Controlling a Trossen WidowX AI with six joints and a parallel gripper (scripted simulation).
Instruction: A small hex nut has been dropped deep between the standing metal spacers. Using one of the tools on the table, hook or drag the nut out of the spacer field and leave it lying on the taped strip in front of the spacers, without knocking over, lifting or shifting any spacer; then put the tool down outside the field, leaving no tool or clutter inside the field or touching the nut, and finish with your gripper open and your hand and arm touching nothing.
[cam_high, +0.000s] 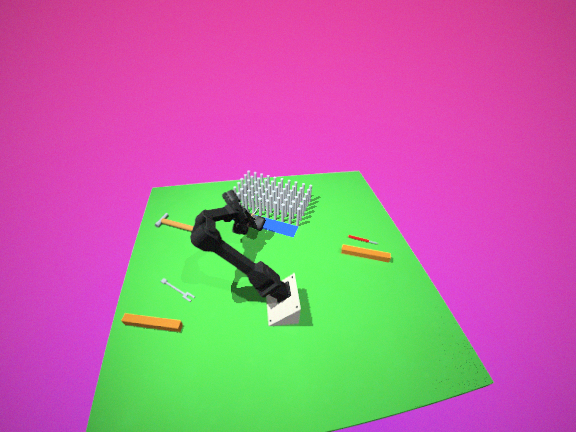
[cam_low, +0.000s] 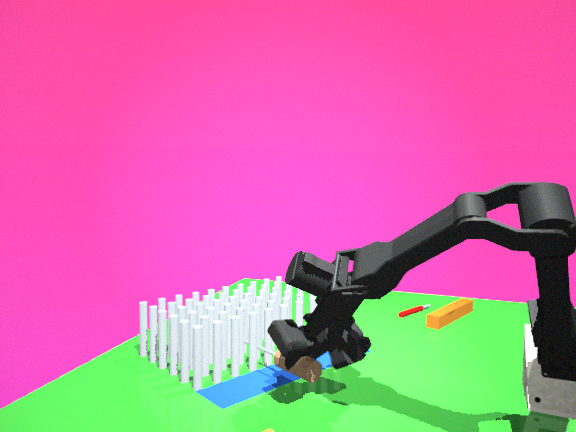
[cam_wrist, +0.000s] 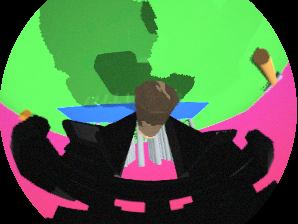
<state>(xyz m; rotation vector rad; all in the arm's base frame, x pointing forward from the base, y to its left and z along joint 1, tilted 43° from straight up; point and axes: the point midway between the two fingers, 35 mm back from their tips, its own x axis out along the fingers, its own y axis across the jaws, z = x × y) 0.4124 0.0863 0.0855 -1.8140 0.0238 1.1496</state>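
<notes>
Right now my gripper tip is 60 mm to the left of the blue taped strip, 30 mm short of it and 30 mm above it. From my gripper tip the other things lie so: wrench (330 mm behind, 310 mm to the left, 30 mm below); hook tool (90 mm ahead, 50 mm to the right); hex nut (190 mm ahead, 100 mm to the right, 30 mm below).
</notes>
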